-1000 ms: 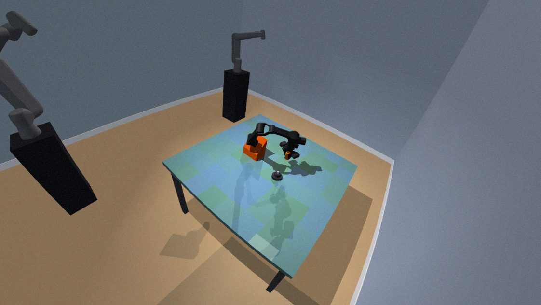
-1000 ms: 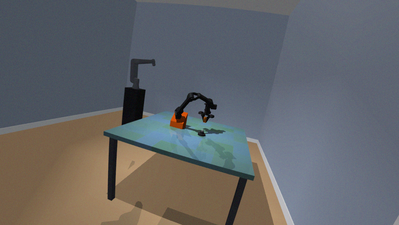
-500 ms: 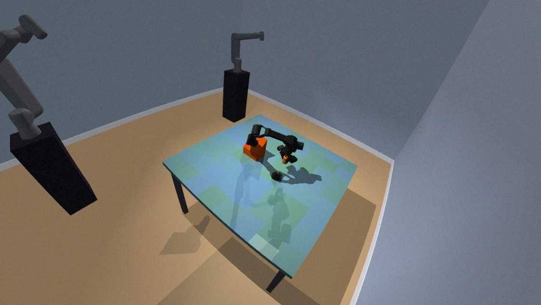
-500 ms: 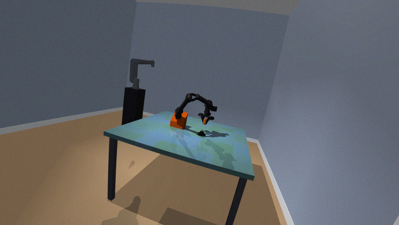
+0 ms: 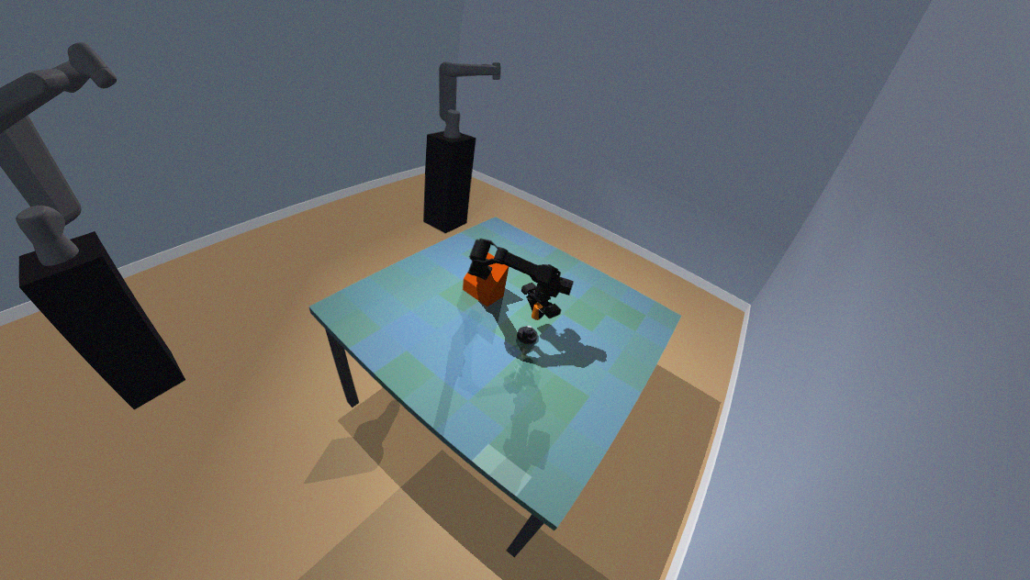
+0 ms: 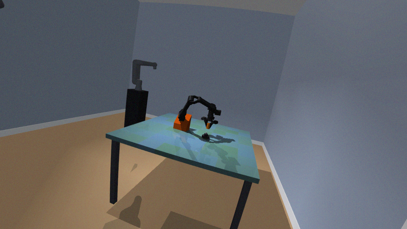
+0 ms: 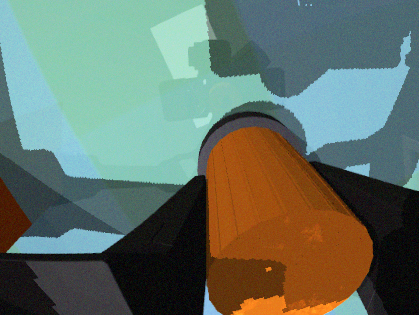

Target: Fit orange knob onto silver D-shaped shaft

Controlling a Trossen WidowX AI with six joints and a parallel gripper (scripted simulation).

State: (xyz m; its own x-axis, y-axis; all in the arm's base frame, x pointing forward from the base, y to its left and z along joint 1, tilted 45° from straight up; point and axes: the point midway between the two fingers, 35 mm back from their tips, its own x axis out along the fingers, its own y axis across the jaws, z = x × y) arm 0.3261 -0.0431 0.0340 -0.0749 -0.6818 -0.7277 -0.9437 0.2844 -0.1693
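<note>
Right now the pedestal is 4 cm to the right of my gripper tip and 7 cm below it. Also, from my gripper tip: orange knob: 3 cm above.
</note>
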